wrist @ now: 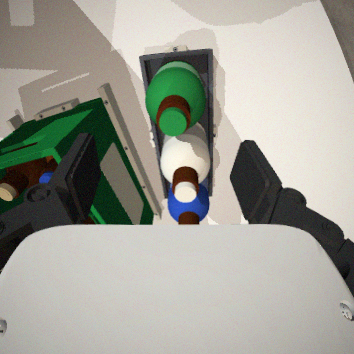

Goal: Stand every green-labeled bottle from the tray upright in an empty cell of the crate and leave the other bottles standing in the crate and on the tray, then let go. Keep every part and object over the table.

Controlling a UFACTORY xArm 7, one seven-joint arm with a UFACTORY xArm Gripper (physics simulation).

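Frame: origin at the arm's base, x right, y ahead, z up, level; centimetres.
Where they show: gripper, fingertip midpoint: (167, 155).
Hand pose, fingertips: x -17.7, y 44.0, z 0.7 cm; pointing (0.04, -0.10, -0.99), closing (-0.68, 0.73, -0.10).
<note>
After its pixels a point has its place.
A green-labeled bottle (176, 90) @[x -18.4, y 43.5, z -10.6 cm] with a green cap stands at the far end of the dark tray (210, 95) @[x -19.9, y 49.0, z -20.1 cm]. A white bottle (184, 156) @[x -13.5, y 50.4, z -11.1 cm] stands next to it in the tray, and a blue bottle (188, 204) @[x -8.2, y 57.6, z -10.9 cm] stands nearest my gripper body, which partly hides it. My gripper (167, 155) @[x -17.7, y 44.0, z 0.7 cm] is open and empty, its fingers spread to either side of the tray, above the bottles. The green crate (97, 122) @[x -5.9, y 40.0, z -15.6 cm] is at the left, partly covered by the left finger. Inside it show a brown bottle neck with a tan cap (7, 192) @[x 6.5, y 36.5, z -6.4 cm] and a bit of blue (46, 178) @[x -0.8, y 39.6, z -6.4 cm]. Its other cells are hidden.
The crate's raised rail (126, 148) @[x -3.2, y 46.6, z -19.6 cm] runs close along the tray's left side. The pale table top (280, 90) @[x -29.2, y 56.5, z -22.7 cm] extends to the right of the tray, with its edge at the upper right. Shadows fall across the upper left.
</note>
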